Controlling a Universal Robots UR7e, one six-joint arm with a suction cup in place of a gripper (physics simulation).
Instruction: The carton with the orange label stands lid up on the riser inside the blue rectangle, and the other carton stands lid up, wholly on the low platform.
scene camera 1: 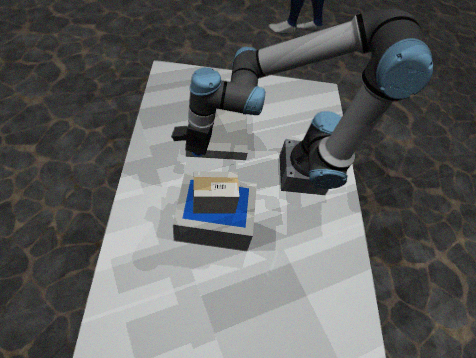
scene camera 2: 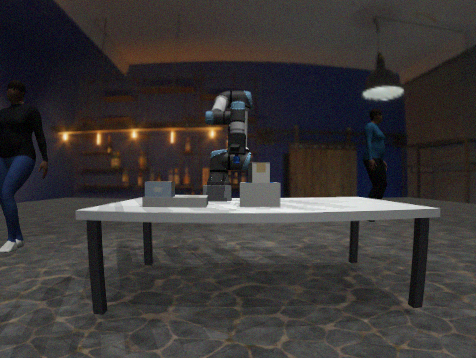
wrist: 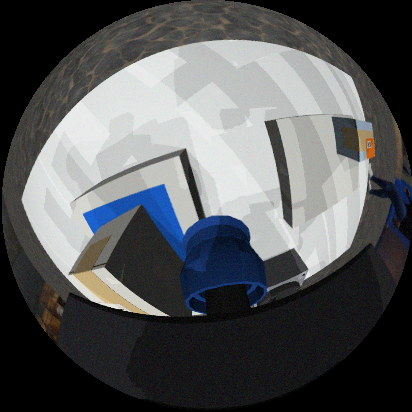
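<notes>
The carton with the orange label (wrist: 352, 141) (scene camera 2: 159, 189) stands near the far end of the low platform (wrist: 310, 165) (scene camera 2: 190, 201) (scene camera 1: 230, 137); its orange label is on its upper face in the wrist view. My arm hides it in scene camera 1. The other carton (scene camera 1: 216, 202) (scene camera 2: 261, 172) (wrist: 142, 255), with a tan band and a white barcode label on top, stands on the riser (scene camera 1: 212, 238) (scene camera 2: 260, 195) (wrist: 175, 172), inside the blue rectangle (scene camera 1: 200, 215) (wrist: 159, 200). My suction gripper (scene camera 1: 196, 153) (scene camera 2: 237, 160) (wrist: 217, 225) is open and empty, high above the table, apart from both cartons.
The robot's base (scene camera 1: 302, 182) (scene camera 2: 217, 193) (wrist: 287, 267) stands on the white table (scene camera 1: 165, 305) (scene camera 2: 300, 215) (wrist: 150, 100) to the side of the riser and platform. One person (scene camera 2: 20, 130) stands at the left and another (scene camera 2: 375, 142) at the right, beyond the table. A lamp (scene camera 2: 382, 80) hangs overhead.
</notes>
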